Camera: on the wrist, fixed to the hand. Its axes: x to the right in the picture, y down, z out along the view.
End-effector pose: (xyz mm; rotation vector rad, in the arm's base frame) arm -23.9 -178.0 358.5 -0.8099 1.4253 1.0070
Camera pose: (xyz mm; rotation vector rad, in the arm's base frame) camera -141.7 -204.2 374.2 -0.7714 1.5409 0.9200
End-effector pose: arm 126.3 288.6 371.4 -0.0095 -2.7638 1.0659
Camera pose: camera 137.2 408.8 355.9 -0.0640 -2.6434 1.1802
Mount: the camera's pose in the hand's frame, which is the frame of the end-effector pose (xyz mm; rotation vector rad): -4.8 99.0 -70.6 0.0993 0.0789 0.0195
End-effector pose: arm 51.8 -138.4 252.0 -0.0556 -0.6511 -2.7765
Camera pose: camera 86.7 -253.0 230.7 0.0675 -0.7625 -2.7079
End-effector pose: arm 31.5 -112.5 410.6 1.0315 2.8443 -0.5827
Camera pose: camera 102.5 -19.6 444.4 -1.0909 -2.8193 0.6850
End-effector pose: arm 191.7 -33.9 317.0 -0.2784 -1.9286 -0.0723
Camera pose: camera 280.3 48.5 330.4 -0.2247 -1.8446 0.0251
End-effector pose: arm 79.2 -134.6 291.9 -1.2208 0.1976 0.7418
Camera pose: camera 32.3 -185.8 192.0 -1.1558 0.3083 0.6933
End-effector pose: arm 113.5 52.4 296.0 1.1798 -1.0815 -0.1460
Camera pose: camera 121.7 145.5 374.0 1.2533 -1.0401 -0.0305
